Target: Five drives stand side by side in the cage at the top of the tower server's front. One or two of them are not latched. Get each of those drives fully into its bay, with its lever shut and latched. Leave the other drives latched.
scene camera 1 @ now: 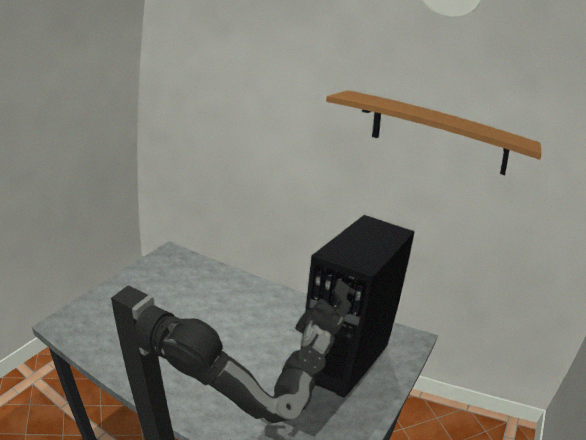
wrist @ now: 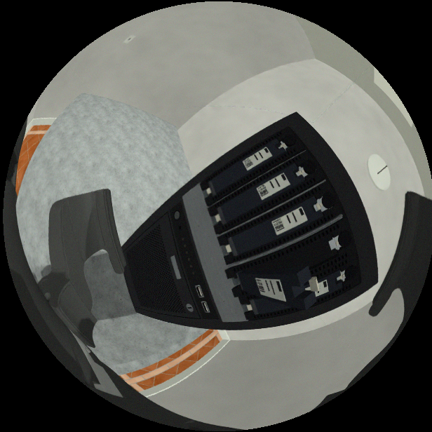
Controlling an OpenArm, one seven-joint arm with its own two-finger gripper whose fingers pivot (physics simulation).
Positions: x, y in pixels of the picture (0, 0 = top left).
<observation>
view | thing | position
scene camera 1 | black tower server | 377, 252
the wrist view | gripper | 232, 254
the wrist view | drive lever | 285, 286
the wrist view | black tower server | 163, 273
</observation>
